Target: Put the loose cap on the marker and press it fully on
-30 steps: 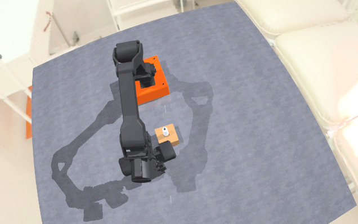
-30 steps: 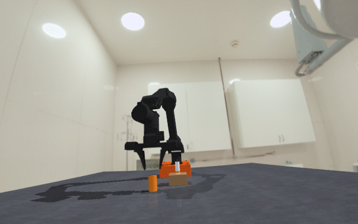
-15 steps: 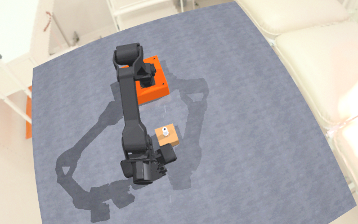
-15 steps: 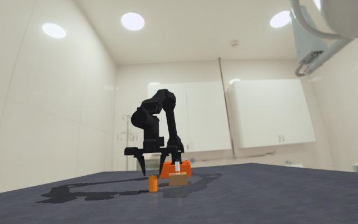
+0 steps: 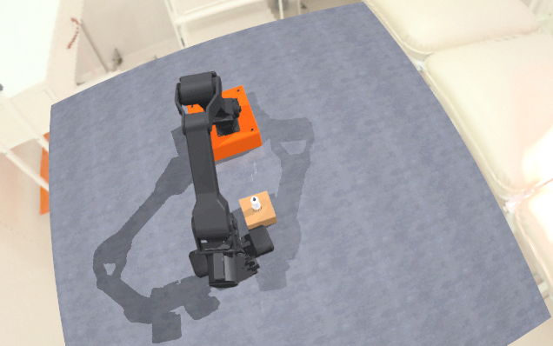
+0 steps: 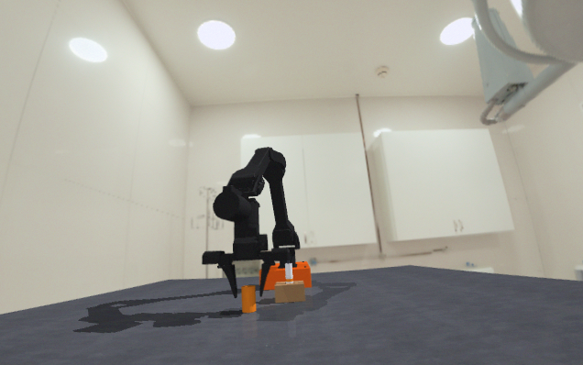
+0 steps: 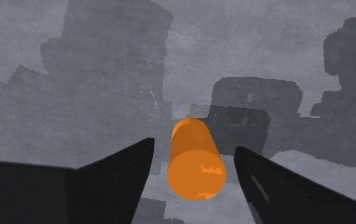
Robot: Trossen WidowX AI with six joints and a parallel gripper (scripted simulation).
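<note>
The orange cap is right at my gripper tip. The rest, counted from my gripper tip: tan holder block (120 mm behind, 80 mm to the left, 10 mm below); then white marker (120 mm behind, 80 mm to the left, 50 mm above).
</note>
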